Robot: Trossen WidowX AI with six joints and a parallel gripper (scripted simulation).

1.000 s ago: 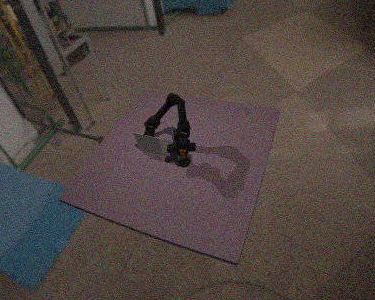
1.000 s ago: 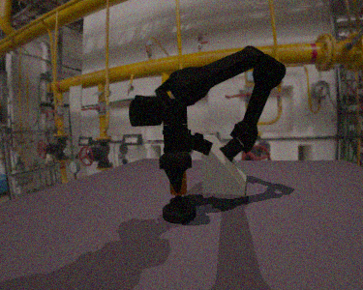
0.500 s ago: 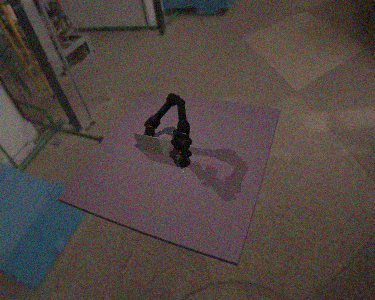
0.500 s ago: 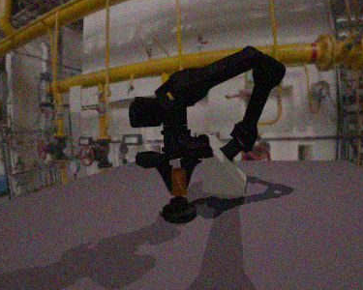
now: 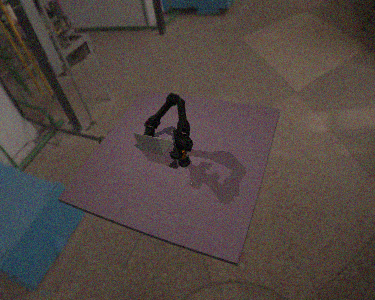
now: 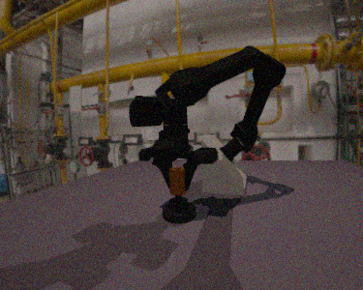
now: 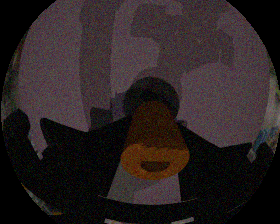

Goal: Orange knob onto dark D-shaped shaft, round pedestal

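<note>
The orange knob is 20 mm above my gripper tip. From my gripper tip the other things lie so: pedestal: 40 mm below.
</note>
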